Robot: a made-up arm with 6 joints.
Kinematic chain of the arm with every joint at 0, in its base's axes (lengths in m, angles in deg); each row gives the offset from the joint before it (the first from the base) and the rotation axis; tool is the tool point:
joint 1: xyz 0 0 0.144 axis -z
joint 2: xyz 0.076 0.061 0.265 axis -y
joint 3: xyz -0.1 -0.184 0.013 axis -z
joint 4: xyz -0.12 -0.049 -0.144 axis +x
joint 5: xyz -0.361 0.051 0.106 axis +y
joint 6: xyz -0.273 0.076 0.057 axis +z
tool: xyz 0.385 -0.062 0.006
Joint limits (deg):
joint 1: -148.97..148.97
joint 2: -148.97..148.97
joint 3: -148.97..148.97
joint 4: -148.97..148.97
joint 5: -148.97..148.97
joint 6: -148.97..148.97
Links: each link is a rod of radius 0.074 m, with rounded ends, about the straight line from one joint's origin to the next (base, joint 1, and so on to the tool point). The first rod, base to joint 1, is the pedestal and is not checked.
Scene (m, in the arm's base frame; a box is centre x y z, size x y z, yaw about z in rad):
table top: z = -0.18
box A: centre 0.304 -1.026 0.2 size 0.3 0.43 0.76 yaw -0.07
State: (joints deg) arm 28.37 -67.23 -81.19 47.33 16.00 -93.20
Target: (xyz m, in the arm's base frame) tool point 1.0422 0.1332 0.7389
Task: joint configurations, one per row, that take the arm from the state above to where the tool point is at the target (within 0.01 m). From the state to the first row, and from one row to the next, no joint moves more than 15 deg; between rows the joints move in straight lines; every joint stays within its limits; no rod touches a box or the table.
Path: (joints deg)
1: 14.99 -75.10 -73.03 39.21 3.35 -107.14
2: 1.62 -82.97 -64.87 31.08 -9.30 -121.08
3: -11.76 -90.83 -56.71 22.96 -21.95 -135.03
4: -25.13 -98.70 -48.55 14.83 -34.61 -148.97
5: -32.93 -97.03 -49.75 13.74 -21.10 -144.82
6: -40.73 -95.36 -50.95 12.65 -7.60 -140.67
7: -48.54 -93.69 -52.14 11.56 5.90 -136.51
8: -56.34 -92.02 -53.34 10.47 19.41 -132.36
9: -64.14 -90.35 -54.54 9.37 32.91 -128.21
10: -71.94 -88.68 -55.74 8.28 46.41 -124.06

